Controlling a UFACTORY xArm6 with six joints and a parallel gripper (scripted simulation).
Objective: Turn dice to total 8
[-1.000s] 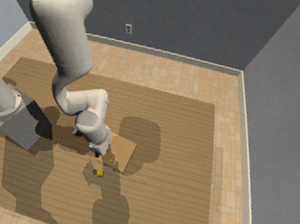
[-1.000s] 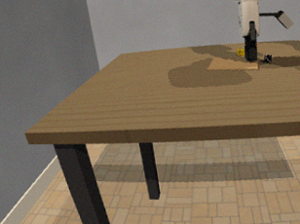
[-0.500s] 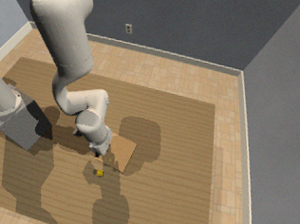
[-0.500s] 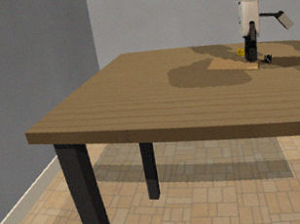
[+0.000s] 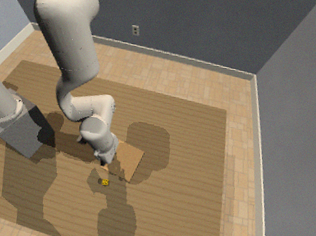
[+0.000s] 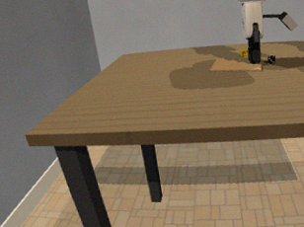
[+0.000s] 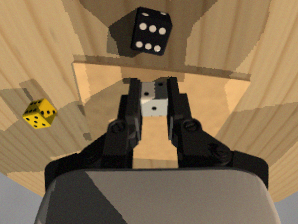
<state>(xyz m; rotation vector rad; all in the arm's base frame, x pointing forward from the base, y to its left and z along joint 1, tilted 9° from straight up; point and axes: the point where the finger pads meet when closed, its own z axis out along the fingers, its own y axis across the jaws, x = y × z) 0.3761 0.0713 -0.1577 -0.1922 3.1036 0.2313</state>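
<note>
Now: the white die 1 cm below my hand. From my hand the other things lie so: black die: 5 cm behind, 1 cm to the right, 2 cm below; then tan mat: 5 cm ahead, 1 cm to the left, 2 cm below; then yellow die: 3 cm ahead, 11 cm to the right, 2 cm below.
</note>
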